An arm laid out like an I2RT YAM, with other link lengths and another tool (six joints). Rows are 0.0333 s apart.
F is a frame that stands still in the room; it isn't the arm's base.
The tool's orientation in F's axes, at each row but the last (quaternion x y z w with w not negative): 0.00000, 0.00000, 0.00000, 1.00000; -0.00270, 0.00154, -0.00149, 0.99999; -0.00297, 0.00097, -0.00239, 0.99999; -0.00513, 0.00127, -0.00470, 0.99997; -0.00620, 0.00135, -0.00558, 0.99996; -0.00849, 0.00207, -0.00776, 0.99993; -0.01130, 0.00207, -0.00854, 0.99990; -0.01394, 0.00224, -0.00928, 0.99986
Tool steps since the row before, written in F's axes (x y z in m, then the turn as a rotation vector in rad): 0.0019, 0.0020, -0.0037, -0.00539, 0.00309, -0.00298; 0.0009, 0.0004, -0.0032, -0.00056, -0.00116, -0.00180; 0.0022, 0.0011, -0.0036, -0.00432, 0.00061, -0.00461; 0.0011, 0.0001, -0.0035, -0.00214, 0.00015, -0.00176; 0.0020, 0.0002, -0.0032, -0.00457, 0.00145, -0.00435; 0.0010, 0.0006, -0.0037, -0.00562, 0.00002, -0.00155; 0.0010, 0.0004, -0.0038, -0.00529, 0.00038, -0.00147; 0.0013, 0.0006, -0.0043, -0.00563, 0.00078, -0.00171
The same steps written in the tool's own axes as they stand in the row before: 0.0019, 0.0020, -0.0037, -0.00539, 0.00309, -0.00298; 0.0009, 0.0004, -0.0032, -0.00055, -0.00115, -0.00181; 0.0022, 0.0011, -0.0036, -0.00431, 0.00062, -0.00461; 0.0011, 0.0001, -0.0035, -0.00214, 0.00015, -0.00176; 0.0020, 0.0003, -0.0032, -0.00457, 0.00145, -0.00434; 0.0010, 0.0007, -0.0037, -0.00561, -0.00004, -0.00157; 0.0010, 0.0005, -0.0038, -0.00529, 0.00032, -0.00148; 0.0013, 0.0007, -0.0043, -0.00564, 0.00072, -0.00171
